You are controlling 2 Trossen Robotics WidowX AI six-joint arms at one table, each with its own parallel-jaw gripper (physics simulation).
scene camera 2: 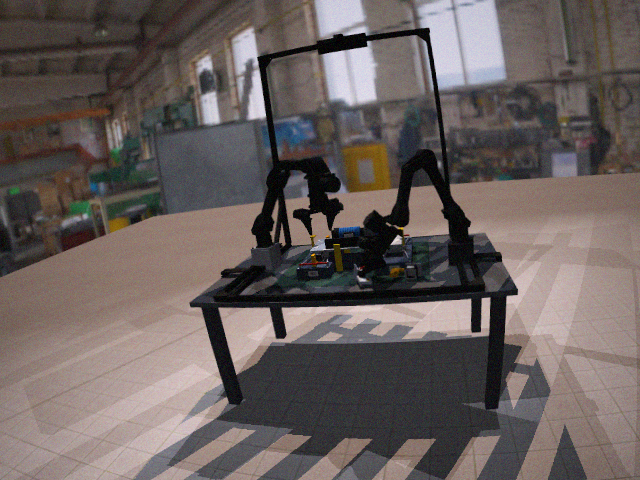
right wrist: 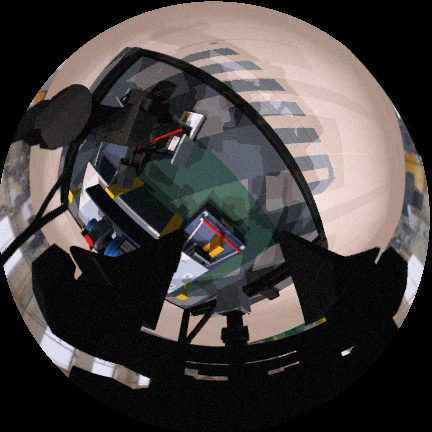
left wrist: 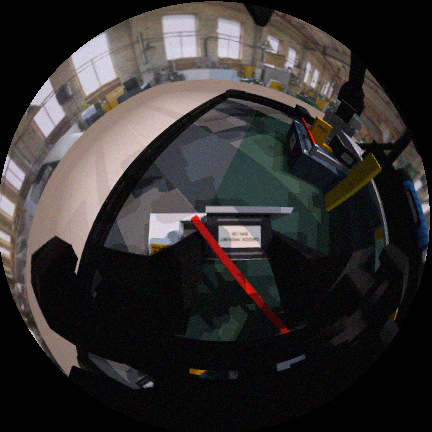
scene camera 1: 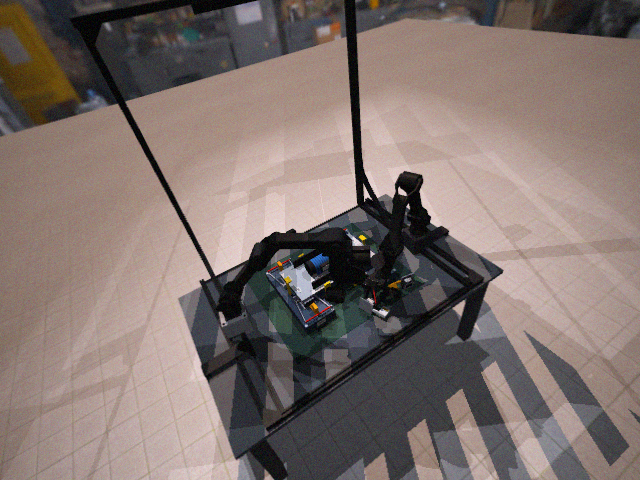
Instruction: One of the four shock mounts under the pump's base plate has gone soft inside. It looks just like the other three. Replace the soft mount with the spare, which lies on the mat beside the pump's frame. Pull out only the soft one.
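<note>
The spare shock mount, a dark labelled block with a white plate, lies on the mat in front of the pump's frame. My left gripper is down over it, and its fingertips appear to press the block's two sides. A red bar crosses the view between those fingers. The blue pump stands on its base plate. An orange-tabbed mount sits at the left front corner behind a red bar. My right gripper hangs open and empty above the pump's left part.
Upright yellow posts stand along the frame's front side. Another orange tab shows right of the left gripper, near a grey labelled block. The right arm reaches over the pump close to the left arm.
</note>
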